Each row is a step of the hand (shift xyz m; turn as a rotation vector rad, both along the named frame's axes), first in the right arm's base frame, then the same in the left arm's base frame.
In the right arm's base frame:
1: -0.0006 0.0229 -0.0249 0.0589 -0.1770 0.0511
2: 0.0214 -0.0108 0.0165 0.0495 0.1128 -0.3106
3: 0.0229 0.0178 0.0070 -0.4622 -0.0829 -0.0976
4: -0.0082 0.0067 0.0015 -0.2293 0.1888 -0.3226
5: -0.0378 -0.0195 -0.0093 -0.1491 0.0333 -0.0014
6: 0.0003 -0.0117 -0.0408 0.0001 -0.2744 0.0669
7: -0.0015 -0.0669 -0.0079 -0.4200 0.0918 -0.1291
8: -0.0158 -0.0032 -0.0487 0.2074 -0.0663 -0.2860
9: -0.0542 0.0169 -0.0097 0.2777 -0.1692 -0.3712
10: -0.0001 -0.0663 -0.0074 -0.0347 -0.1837 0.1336
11: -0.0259 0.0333 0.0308 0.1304 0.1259 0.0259
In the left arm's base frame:
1: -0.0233 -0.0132 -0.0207 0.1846 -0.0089 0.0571
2: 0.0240 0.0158 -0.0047 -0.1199 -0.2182 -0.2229
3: 0.0002 0.0190 -0.0230 -0.2168 -0.2364 0.3566
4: -0.0098 0.0019 0.0040 -0.3425 -0.2701 -0.0456
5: -0.0078 -0.0255 0.0344 -0.1122 -0.0262 0.1003
6: 0.0019 -0.0406 -0.0123 0.2316 -0.0479 0.1544
7: 0.0511 -0.0335 0.0285 -0.3380 -0.1853 0.2301
8: -0.0156 -0.0484 -0.0070 0.1181 -0.2261 -0.2532
9: -0.0463 -0.0158 0.0303 0.2245 -0.3238 -0.2971
10: 0.0515 -0.0325 0.0273 0.1518 0.0376 0.1684
11: -0.0356 0.0337 0.0180 -0.0209 0.1053 -0.1483

